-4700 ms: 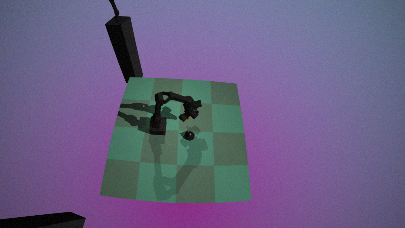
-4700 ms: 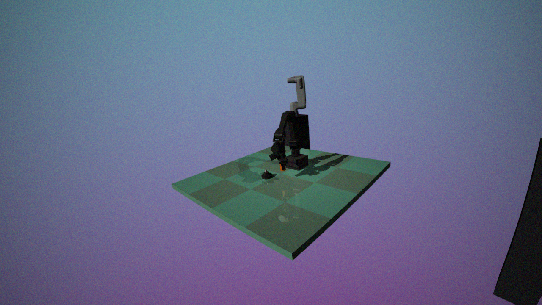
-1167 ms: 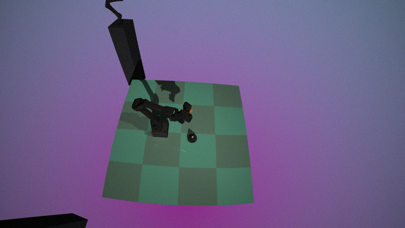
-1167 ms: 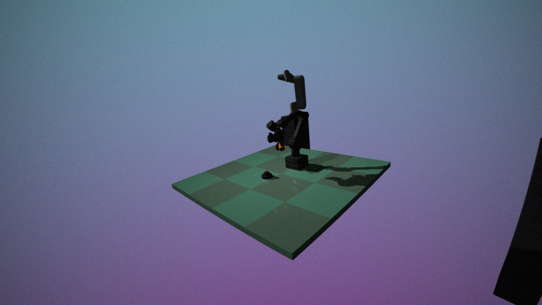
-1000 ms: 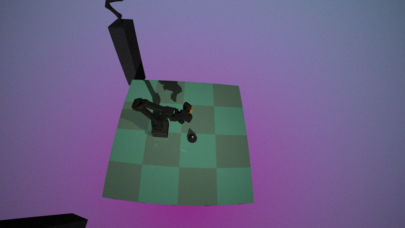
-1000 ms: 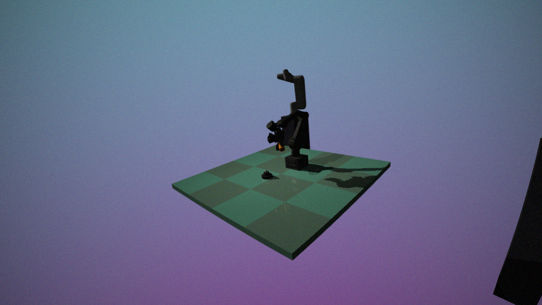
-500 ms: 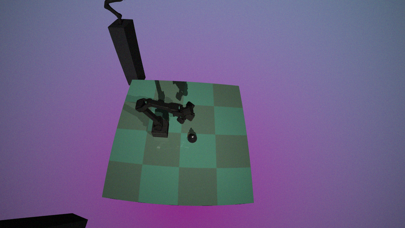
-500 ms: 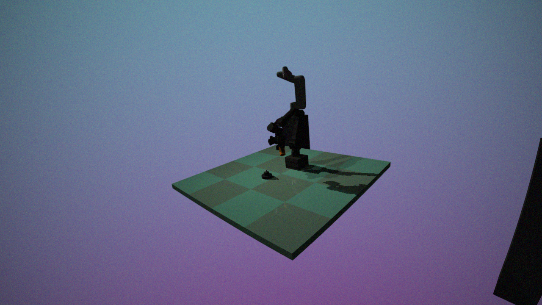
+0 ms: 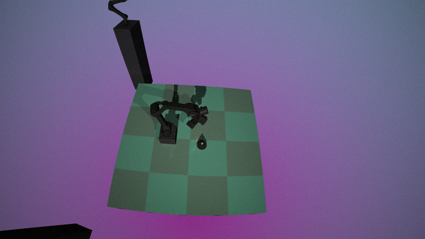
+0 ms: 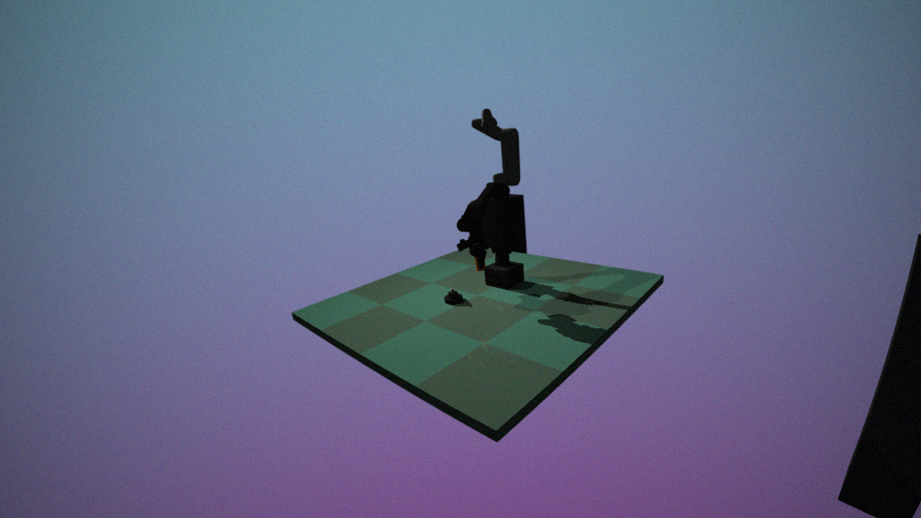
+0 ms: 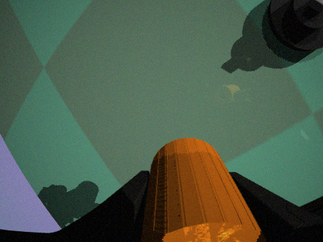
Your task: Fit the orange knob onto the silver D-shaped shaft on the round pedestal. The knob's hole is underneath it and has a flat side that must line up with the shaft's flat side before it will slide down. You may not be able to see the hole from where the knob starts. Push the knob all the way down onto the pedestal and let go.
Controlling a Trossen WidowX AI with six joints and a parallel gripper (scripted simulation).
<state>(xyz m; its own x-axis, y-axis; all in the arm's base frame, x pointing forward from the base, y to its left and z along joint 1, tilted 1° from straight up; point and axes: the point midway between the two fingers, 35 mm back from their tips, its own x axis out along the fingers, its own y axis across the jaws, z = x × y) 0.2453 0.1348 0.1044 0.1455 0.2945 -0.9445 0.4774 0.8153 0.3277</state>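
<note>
Right now the orange knob is 3 cm above my gripper tip, 1 cm to the right of it and 1 cm behind it. Round my gripper tip: round pedestal: 15 cm to the right, 14 cm below, 6 cm ahead.
</note>
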